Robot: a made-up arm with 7 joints.
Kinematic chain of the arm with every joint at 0, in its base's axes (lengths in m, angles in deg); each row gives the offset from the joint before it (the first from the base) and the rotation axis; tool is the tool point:
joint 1: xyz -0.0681 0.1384 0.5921 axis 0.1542 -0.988 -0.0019
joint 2: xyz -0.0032 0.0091 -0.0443 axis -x
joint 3: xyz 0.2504 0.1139 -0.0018 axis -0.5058 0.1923 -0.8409
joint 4: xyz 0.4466 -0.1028 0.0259 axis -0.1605 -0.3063 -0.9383
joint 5: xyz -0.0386 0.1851 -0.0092 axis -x
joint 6: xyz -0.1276 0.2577 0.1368 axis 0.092 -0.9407 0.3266
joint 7: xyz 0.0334 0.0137 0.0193 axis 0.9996 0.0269 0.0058
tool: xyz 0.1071 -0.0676 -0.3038
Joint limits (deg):
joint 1: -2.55..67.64
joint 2: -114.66..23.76
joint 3: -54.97..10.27
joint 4: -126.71..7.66
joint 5: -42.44..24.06
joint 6: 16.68..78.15
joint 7: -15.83..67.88
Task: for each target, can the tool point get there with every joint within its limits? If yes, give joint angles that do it. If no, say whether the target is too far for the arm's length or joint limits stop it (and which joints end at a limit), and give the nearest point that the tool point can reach.
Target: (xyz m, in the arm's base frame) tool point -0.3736 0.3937 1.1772
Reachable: yes | joints 54.41 6.41 -27.78 -46.43 -36.13 68.77 58.72
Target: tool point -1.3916 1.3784 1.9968
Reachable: no: too far | nearest point -0.5470 0.6558 1.3022 | short by 1.311 m
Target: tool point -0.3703 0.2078 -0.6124
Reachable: no: joint limits stop it (at a limit: joint 1, joint 2, joint 4, joint 5, joint 6, joint 7) | nearest point 0.0756 -0.0414 -0.0500 | short by 0.760 m
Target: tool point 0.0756 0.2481 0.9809
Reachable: yes | joints 35.08 -24.09 0.40 -74.67 -24.27 22.89 2.56
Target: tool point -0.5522 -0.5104 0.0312
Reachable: no: joint limits stop it (at a limit: joint 1, joint 2, joint 3, joint 6, joint 7) | nearest point -0.3266 -0.3825 0.5007 | short by 0.536 m
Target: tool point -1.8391 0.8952 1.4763
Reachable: no: too far | nearest point -0.7606 0.4639 1.1167 | short by 1.216 m
